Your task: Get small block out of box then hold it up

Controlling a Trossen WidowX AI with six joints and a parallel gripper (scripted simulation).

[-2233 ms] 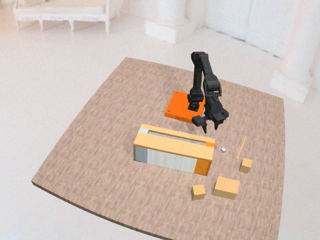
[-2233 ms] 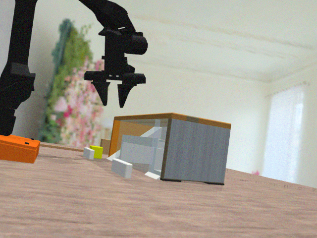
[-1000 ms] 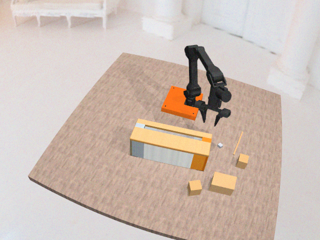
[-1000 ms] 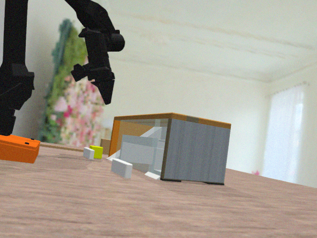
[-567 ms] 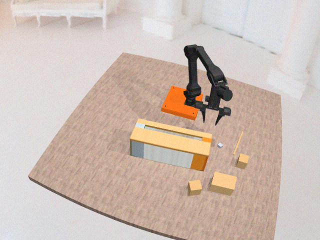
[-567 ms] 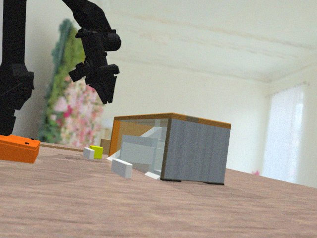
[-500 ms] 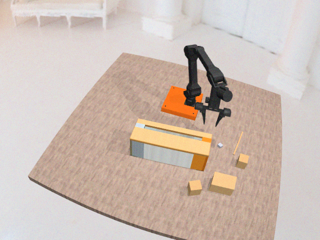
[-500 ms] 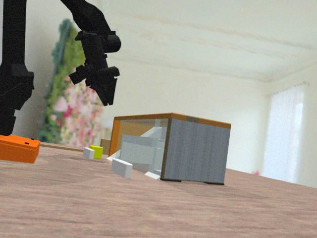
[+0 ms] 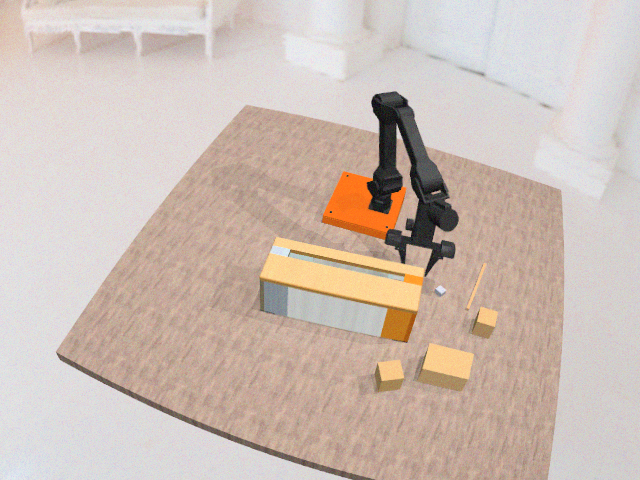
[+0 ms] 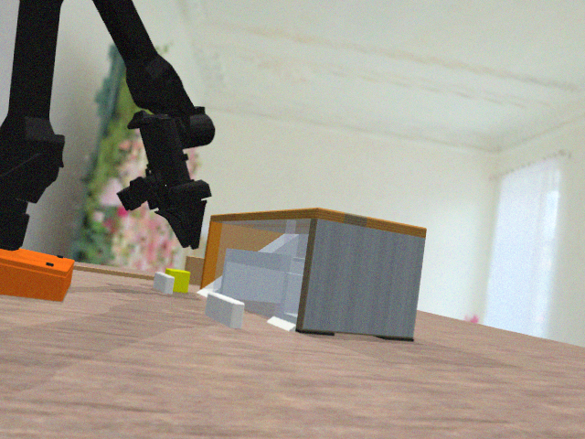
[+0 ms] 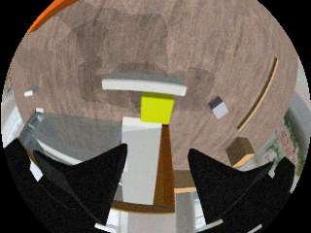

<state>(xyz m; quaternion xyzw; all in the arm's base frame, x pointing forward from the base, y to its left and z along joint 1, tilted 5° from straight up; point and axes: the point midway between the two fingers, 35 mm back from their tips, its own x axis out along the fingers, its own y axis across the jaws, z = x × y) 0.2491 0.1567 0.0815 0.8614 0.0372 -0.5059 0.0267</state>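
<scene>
Right now the yellow block is 20 mm behind my gripper tip, 10 mm to the right of it and 50 mm below it. Also, from my gripper tip: clear-fronted box 80 mm ahead, 160 mm to the right, 10 mm below; thin wooden stick 90 mm behind, 190 mm to the left, 70 mm below.
</scene>
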